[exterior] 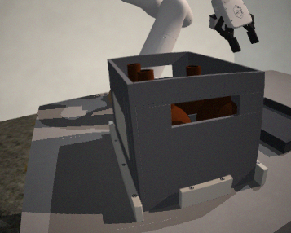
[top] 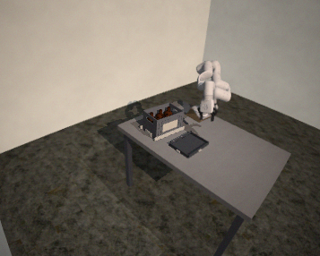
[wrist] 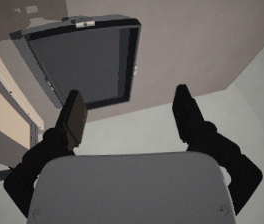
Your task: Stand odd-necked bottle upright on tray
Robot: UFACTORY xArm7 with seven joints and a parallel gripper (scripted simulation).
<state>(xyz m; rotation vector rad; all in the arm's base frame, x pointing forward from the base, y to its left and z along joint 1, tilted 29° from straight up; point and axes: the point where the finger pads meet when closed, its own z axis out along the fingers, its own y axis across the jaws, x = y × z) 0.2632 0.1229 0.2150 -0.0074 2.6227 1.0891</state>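
The dark grey crate lies 14 cm ahead of my hand, 31 cm to the right of it and 10 cm below it. Also, from my hand: dark flat tray: 14 cm ahead, 3 cm to the right, 18 cm below; glass bottle: 5 cm ahead, 35 cm to the right, 10 cm below.
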